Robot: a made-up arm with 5 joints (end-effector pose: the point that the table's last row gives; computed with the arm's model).
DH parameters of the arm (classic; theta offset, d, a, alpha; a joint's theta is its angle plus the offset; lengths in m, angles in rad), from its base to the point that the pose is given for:
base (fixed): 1.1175 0 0.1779 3.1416
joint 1: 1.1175 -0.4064 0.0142 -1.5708
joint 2: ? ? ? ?
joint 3: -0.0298 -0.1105 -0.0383 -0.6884
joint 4: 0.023 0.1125 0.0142 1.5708
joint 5: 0 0.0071 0.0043 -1.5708
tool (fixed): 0 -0.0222 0 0
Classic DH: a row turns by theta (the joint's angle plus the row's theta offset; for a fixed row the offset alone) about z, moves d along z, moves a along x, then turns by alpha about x.
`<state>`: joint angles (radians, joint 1 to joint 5).
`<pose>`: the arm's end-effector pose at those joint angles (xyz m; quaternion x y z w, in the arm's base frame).
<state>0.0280 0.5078 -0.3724 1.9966 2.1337</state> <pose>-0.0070 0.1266 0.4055 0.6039 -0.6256 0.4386 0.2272</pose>
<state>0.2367 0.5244 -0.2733 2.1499 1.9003</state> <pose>-0.0247 0.1503 0.3917 0.5162 -0.5792 0.5538 0.3023</pose>
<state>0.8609 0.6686 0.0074 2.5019 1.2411</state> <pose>-0.0316 0.2175 0.3325 0.1355 -0.3426 0.7540 0.5438</pose>
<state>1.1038 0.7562 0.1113 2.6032 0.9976</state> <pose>-0.0195 0.2323 0.3075 -0.0223 -0.1950 0.7551 0.6255</pose>
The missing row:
joint 2: 0.0189 0.1438 -0.0848 -0.8827
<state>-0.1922 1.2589 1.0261 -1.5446 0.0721</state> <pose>0.1059 0.0252 0.2597 0.4324 -0.6900 -0.1059 0.5708</pose>
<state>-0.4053 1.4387 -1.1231 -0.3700 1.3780</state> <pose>0.1239 0.0551 0.3722 0.1025 -0.6858 -0.4589 0.5555</pose>
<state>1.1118 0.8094 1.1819 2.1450 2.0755</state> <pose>-0.0805 0.1949 0.2409 0.2335 -0.1916 0.8820 0.3617</pose>
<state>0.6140 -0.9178 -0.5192 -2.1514 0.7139</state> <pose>0.0058 0.1161 0.5137 -0.7154 0.3414 -0.6018 0.0978</pose>
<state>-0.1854 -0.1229 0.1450 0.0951 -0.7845</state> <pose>-0.0160 0.0569 0.4251 -0.0730 0.3892 0.1807 0.9003</pose>
